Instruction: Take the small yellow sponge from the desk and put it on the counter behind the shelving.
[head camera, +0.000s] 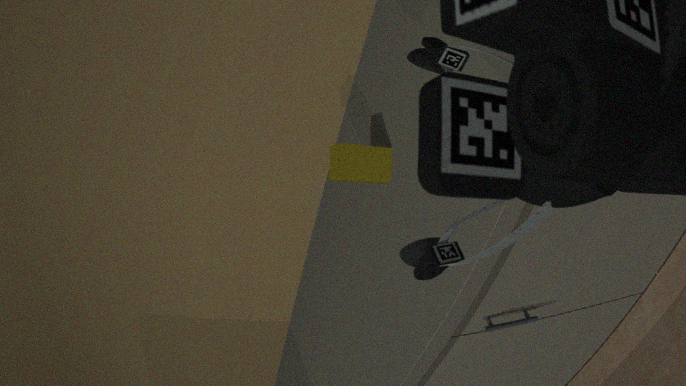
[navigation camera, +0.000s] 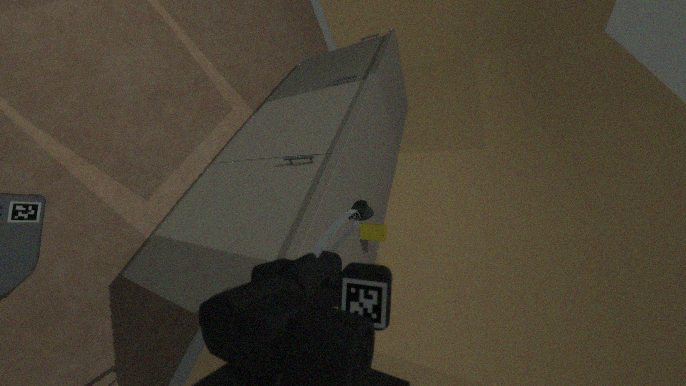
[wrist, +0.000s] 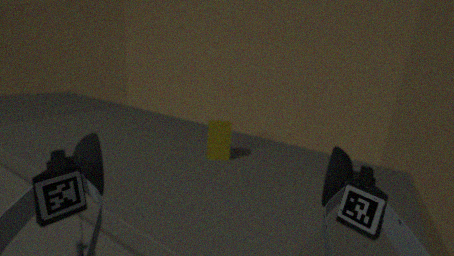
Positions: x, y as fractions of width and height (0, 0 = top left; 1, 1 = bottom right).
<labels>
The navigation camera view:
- my gripper: 0.53, 0.66
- grey counter cabinet: 0.48, 0.35
</labels>
